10 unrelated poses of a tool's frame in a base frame.
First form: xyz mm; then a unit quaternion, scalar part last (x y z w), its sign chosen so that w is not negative.
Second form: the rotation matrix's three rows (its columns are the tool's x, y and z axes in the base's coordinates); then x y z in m. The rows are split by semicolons. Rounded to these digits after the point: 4 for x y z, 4 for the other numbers.
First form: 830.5 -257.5 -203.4 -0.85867 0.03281 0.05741 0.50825
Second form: 0.9913 -0.1147 -0.0652; 0.0020 -0.4812 0.8766; -0.1319 -0.8691 -0.4768; 0.8305 -0.2575 -0.2034
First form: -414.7 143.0 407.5 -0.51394 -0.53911 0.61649 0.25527
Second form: -0.3414 0.2394 -0.9089; 0.8689 -0.2884 -0.4023; -0.3584 -0.9271 -0.1096; -0.4147 0.1430 0.4075
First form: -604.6 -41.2 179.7 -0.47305 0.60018 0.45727 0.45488
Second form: -0.1386 -0.9838 0.1134; -0.1518 0.1343 0.9792; -0.9786 0.1185 -0.1680; -0.6046 -0.0412 0.1797
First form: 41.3 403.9 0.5 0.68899 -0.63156 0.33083 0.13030
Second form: -0.0166 -0.9565 0.2913; -0.7841 -0.1683 -0.5974; 0.6205 -0.2383 -0.7471; 0.0413 0.4039 0.0005
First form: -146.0 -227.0 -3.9 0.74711 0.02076 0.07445 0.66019
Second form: 0.9881 -0.0673 0.1387; 0.1293 -0.1274 -0.9834; 0.0838 0.9896 -0.1172; -0.1460 -0.2270 -0.0039
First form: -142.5 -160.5 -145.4 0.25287 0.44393 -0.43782 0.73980
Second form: 0.2225 0.8723 0.4354; -0.4233 0.4887 -0.7629; -0.8783 -0.0146 0.4780; -0.1425 -0.1605 -0.1454
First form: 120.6 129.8 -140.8 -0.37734 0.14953 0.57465 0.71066
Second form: 0.2948 -0.9296 -0.2211; 0.7039 0.0548 0.7082; -0.6462 -0.3645 0.6705; 0.1206 0.1298 -0.1408
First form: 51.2 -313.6 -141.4 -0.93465 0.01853 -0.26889 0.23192
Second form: 0.8547 0.0901 0.5112; -0.1594 -0.8917 0.4236; 0.4940 -0.4435 -0.7478; 0.0512 -0.3136 -0.1414
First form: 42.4 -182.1 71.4 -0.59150 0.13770 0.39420 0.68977
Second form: 0.6513 -0.7067 -0.2764; 0.3809 -0.0105 0.9246; -0.6563 -0.7074 0.2623; 0.0424 -0.1821 0.0714
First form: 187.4 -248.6 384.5 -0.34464 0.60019 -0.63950 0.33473
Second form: -0.5384 0.0144 0.8426; -0.8418 -0.0555 -0.5369; 0.0390 -0.9984 0.0420; 0.1874 -0.2486 0.3845
